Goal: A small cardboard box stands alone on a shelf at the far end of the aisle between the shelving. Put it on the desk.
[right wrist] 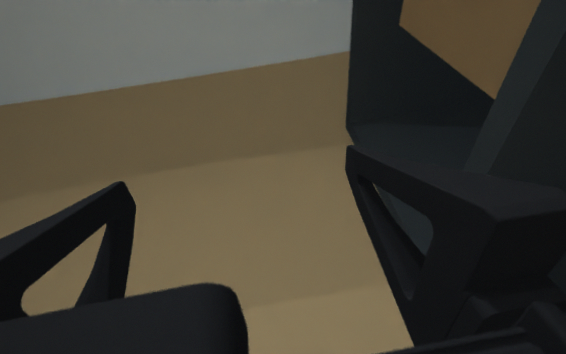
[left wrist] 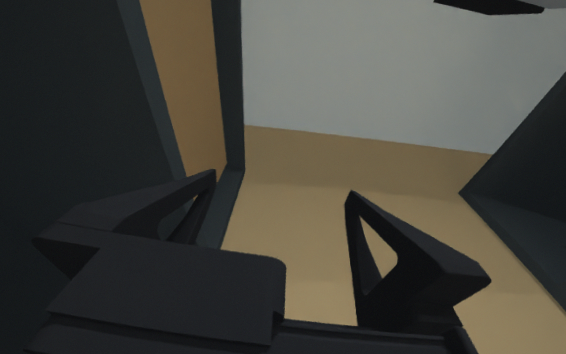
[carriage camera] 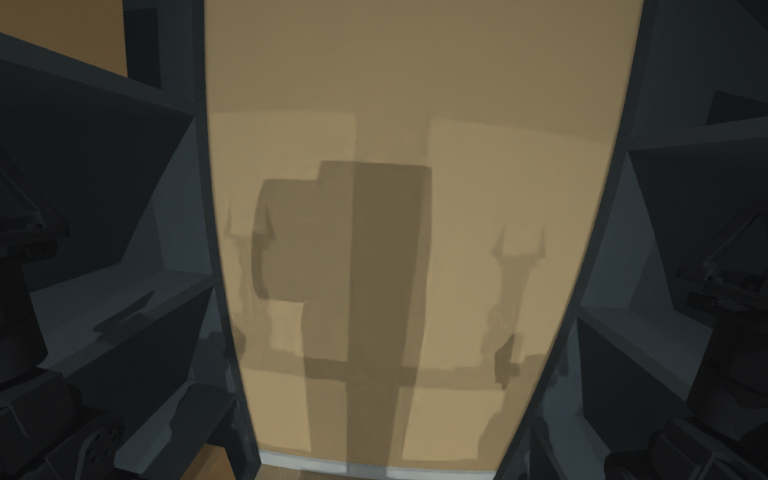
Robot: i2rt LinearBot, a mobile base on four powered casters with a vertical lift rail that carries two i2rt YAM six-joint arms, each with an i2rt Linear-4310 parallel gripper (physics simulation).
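Places are measured from the left arm's base along level axes (x right, y ahead, z up), in centimetres.
Where they show: left gripper, fingertip midpoint: [left wrist: 282,187]; right gripper, fingertip midpoint: [right wrist: 241,174].
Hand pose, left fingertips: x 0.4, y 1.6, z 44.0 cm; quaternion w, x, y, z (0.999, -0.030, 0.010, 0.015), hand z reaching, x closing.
After its pixels a point has its place.
The small cardboard box does not show in any view, and neither does the desk. My left gripper [left wrist: 282,187] @(y 1.6, x 0.4, z 44.0 cm) is open, with its two fingers wide apart and no object between them; part of it shows at the left edge in the carriage view, in front of the left shelving. My right gripper [right wrist: 241,174] @(y 3.0, x 67.4, z 43.8 cm) is open, with its fingers wide apart and no object between them; part of it shows at the right edge in the carriage view, in front of the right shelving.
Dark shelving [carriage camera: 207,169] @(y 47.3, x -14.4, z 41.6 cm) [left wrist: 230,90] @(y 11.8, x -18.7, z 100.4 cm) stands at the left, and more dark shelving [carriage camera: 608,186] @(y 44.9, x 92.3, z 45.8 cm) [right wrist: 372,75] @(y 29.4, x 96.9, z 100.3 cm) at the right. A tan wall [carriage camera: 509,73] @(y 48.0, x 61.5, z 69.6 cm) with robot shadows closes the aisle. Large orange-brown boxes show at upper left [carriage camera: 62,33] @(y 21.5, x -16.9, z 61.6 cm) and lower left [carriage camera: 209,464] @(y 29.5, x -18.3, z -52.3 cm).
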